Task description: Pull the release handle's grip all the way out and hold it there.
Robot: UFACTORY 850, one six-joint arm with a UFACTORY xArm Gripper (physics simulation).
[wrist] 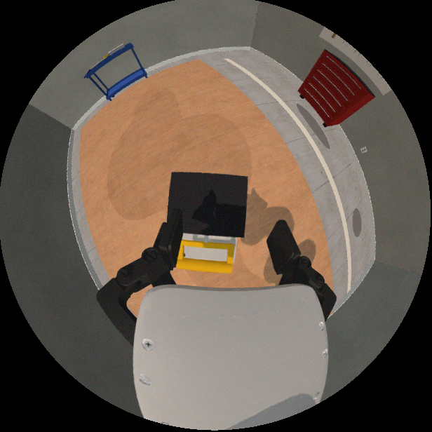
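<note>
The release handle's yellow grip (205,266) shows in the wrist view below the centre, as a frame with a long front bar and a pale part visible through its opening. It sticks out from the lower side of a housing with a flat black face (227,187). Light grey parts show between the housing and the grip. My gripper (229,226) is open and empty. In the view, the grip lies between the two fingers, closer to the left one. The left finger overlaps the housing's lower left corner. I cannot tell whether that finger touches anything.
The housing stands over an orange-brown wooden surface (280,165), where shadows of the arm fall. A blue cart (127,84) is far off at the upper left. A red cabinet (336,89) stands at the upper right, past a pale floor line (320,158). Grey walls surround the area.
</note>
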